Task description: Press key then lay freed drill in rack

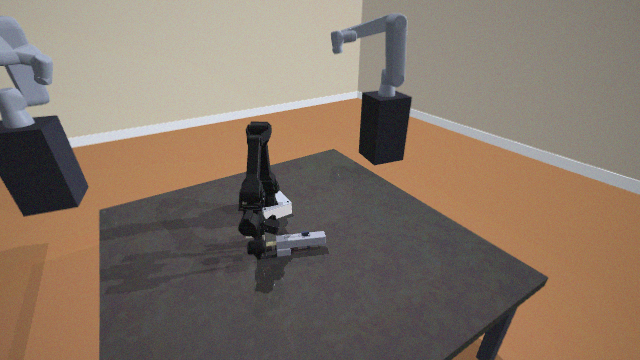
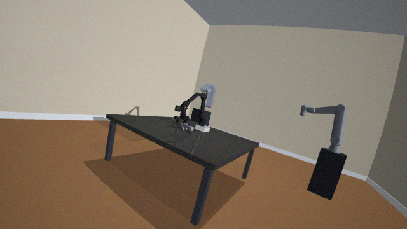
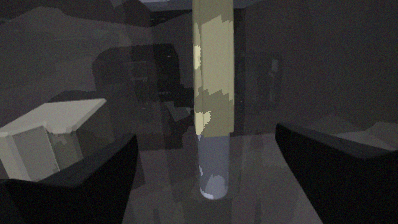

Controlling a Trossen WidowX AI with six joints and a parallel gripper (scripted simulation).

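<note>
My gripper tip is 1 cm short of the drill, 5 cm to the right of it and 3 cm below it. Round my gripper tip: small key 3 cm ahead, 17 cm to the left, 3 cm above; then rack 8 cm behind; then grey housing block 3 cm ahead, 15 cm to the left, 2 cm above.
</note>
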